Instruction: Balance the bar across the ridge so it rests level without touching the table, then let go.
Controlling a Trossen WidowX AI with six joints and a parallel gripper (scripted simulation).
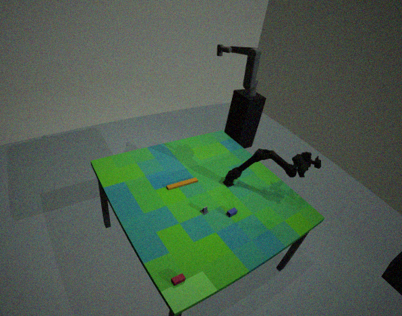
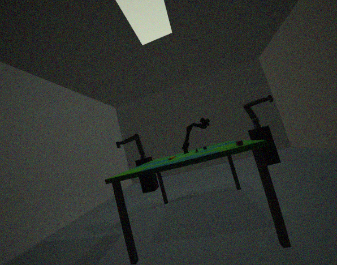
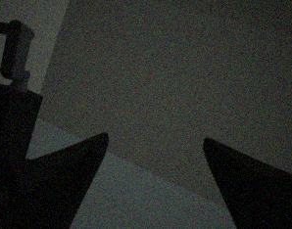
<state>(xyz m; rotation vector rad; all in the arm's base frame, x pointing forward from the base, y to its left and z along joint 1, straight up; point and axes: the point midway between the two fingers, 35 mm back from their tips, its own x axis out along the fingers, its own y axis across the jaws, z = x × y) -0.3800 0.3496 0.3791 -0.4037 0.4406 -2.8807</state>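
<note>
Now: gripper tip 730 mm short of the bar, 480 mm to the left of it and 380 mm above it. Round my gripper tip: red block (1150 mm ahead, 370 mm below, 160 mm to the left); blue block (590 mm ahead, 370 mm below, 90 mm to the right).
</note>
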